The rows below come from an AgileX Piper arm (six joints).
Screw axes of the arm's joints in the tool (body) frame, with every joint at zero. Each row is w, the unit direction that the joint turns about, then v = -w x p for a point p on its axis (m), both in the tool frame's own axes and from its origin. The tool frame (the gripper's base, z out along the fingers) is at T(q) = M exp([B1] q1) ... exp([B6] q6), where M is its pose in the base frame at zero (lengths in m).
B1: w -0.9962 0 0.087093 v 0 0.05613 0
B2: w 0 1 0 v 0.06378 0 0.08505
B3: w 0 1 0 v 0.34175 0 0.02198
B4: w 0 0 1 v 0 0 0
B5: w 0 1 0 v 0.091 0 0
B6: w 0 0 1 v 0 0 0
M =
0.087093 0 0.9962 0.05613
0 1 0 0
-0.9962 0 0.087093 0.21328
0 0 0 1
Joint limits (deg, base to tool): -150..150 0..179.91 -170..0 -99.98..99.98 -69.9..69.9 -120..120
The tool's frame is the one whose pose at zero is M.
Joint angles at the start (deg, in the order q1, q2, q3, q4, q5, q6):
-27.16, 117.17, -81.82, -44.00, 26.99, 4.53
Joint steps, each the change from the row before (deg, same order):
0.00, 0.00, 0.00, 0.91, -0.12, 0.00
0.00, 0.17, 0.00, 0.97, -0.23, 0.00
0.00, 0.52, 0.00, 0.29, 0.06, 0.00
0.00, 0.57, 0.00, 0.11, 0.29, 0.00
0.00, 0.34, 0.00, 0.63, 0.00, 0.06
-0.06, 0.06, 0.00, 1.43, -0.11, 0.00
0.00, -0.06, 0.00, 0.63, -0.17, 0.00
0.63, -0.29, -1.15, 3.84, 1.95, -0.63
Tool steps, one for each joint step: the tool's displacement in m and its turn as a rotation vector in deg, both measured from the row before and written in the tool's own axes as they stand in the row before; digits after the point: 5 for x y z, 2 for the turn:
-0.00014, 0.00067, 0.00000, -0.42, -0.09, 0.81
0.00006, 0.00141, 0.00107, -0.55, -0.06, 0.81
0.00131, 0.00228, 0.00330, -0.40, 0.48, 0.10
0.00178, 0.00231, 0.00362, -0.33, 0.74, -0.07
0.00081, 0.00180, 0.00216, -0.46, 0.29, 0.52
0.00030, 0.00091, 0.00050, -0.66, 0.02, 1.30
-0.00038, 0.00024, -0.00039, -0.27, -0.20, 0.58
-0.00512, 0.00176, -0.00536, -1.20, 0.57, 2.68

